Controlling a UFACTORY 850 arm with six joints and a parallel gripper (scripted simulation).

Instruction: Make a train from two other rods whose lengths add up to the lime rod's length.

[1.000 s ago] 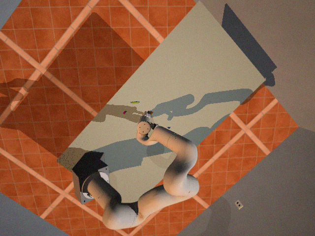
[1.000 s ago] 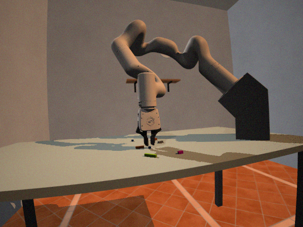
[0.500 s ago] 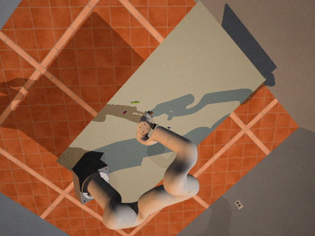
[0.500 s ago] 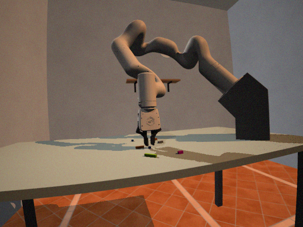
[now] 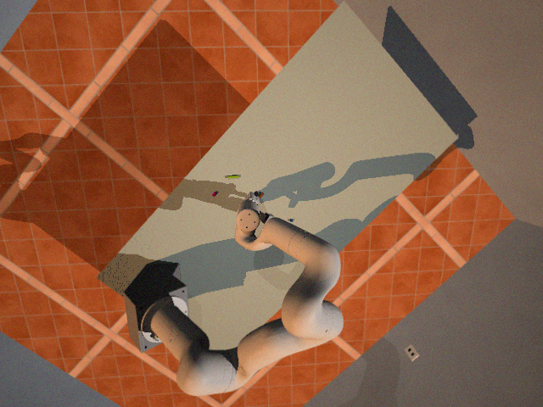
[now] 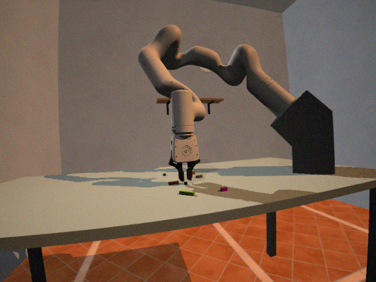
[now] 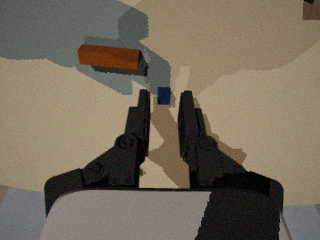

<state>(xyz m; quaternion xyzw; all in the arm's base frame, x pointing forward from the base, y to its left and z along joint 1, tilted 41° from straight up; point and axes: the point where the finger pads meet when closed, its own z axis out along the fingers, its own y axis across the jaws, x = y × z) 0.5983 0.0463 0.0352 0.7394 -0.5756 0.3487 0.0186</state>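
The orange rod lies 4 cm ahead of my hand, 3 cm to the right of it and 3 cm below it. The rest, counted from my hand: magenta rod: 9 cm behind, 14 cm to the left, 3 cm below; lime rod: 3 cm ahead, 12 cm to the left, 3 cm below; grey rod: 9 cm behind, 10 cm to the right, 3 cm below.
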